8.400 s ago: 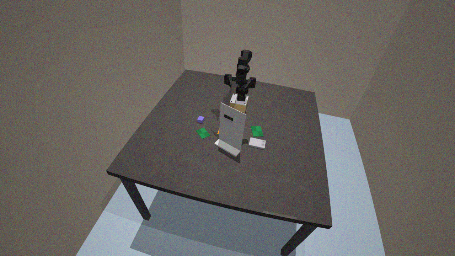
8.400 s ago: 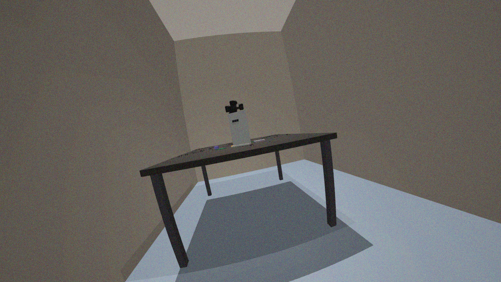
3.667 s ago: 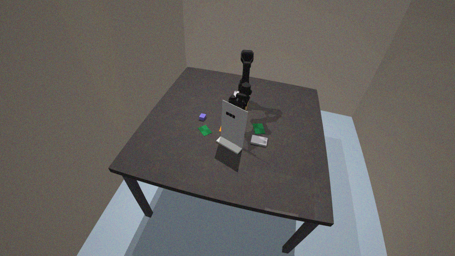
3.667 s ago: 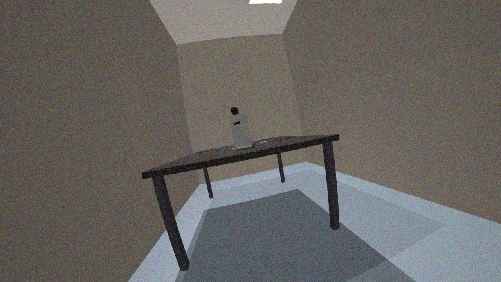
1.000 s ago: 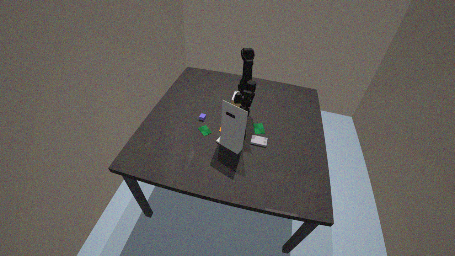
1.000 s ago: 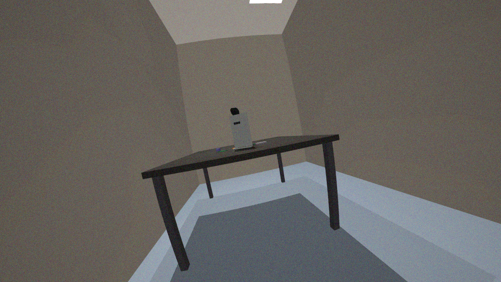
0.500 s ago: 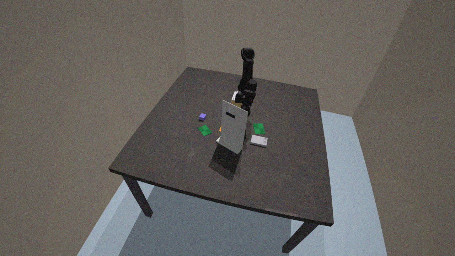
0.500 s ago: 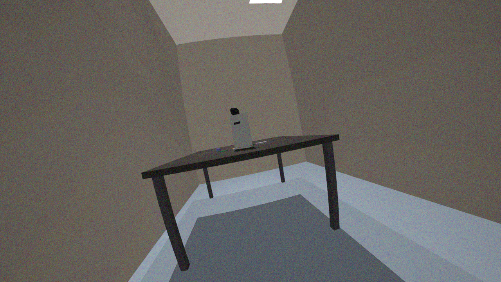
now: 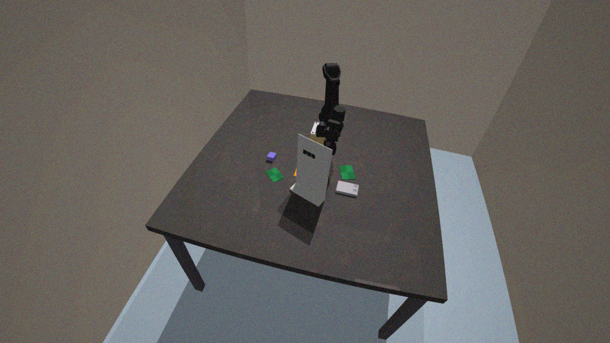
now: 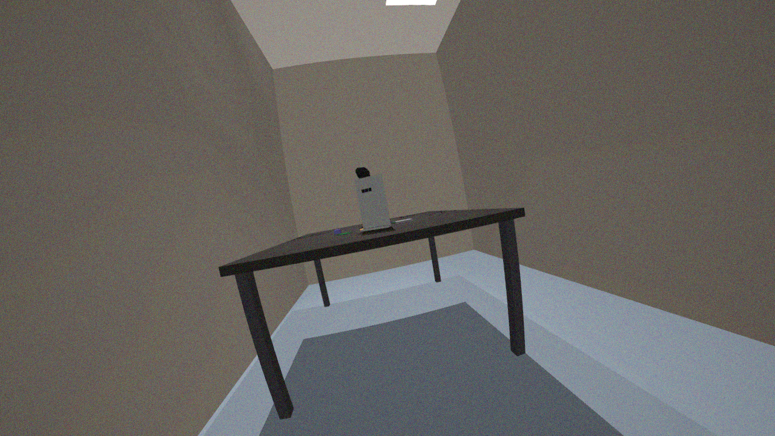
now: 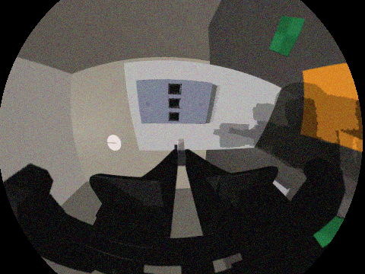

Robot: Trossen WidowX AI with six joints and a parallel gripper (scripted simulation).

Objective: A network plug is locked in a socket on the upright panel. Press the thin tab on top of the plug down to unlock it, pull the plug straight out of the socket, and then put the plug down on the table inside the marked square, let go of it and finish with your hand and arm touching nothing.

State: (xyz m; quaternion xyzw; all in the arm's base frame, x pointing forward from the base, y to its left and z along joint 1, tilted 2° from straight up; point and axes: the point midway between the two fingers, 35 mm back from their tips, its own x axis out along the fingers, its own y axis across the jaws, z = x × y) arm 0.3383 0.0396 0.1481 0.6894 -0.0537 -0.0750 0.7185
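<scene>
The orange square patch is 8 cm behind my gripper tip, 8 cm to the right of it and 22 cm below it. Round my gripper tip: purple cube: 12 cm behind, 29 cm to the right, 21 cm below; grey tile: 2 cm ahead, 13 cm to the left, 22 cm below; upright white panel: 7 cm ahead, 6 cm to the right, 8 cm below.
</scene>
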